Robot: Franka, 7 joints.
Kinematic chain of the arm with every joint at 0, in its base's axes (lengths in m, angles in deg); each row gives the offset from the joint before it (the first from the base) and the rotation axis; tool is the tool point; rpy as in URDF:
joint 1: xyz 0 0 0.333 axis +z
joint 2: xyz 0 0 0 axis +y
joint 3: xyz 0 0 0.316 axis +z
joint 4: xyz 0.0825 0 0 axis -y
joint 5: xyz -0.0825 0 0.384 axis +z
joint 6: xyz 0 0 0 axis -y
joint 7: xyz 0.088 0 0 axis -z
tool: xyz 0 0 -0.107 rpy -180 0 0
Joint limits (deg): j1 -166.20..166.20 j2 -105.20..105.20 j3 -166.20..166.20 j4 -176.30..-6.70 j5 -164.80..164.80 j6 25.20..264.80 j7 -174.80..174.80
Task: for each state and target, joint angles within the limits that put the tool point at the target. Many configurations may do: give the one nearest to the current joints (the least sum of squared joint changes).
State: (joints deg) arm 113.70 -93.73 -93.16 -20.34 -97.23 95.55 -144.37
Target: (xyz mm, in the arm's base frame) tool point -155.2 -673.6 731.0
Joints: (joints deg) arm 76.27 -51.98 -98.80 -6.70 -104.66 85.76 -144.37
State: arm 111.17 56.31 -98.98 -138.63 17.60 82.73 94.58
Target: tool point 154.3 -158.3 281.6
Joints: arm 83.86 58.29 -106.90 -166.22 10.94 89.38 94.58
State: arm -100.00 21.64 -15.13 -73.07 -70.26 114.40 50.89
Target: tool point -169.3 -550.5 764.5
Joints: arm -92.42 0.15 -7.58 -82.54 -67.19 106.68 50.89
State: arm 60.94 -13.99 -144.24 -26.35 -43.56 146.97 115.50
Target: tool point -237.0 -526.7 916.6
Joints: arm 47.50 -11.60 -154.37 -52.49 -42.31 129.22 115.50
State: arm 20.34 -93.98 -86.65 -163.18 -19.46 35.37 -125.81
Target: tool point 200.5 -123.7 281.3
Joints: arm 43.32 -99.10 -90.66 -152.17 -24.84 54.52 -125.81
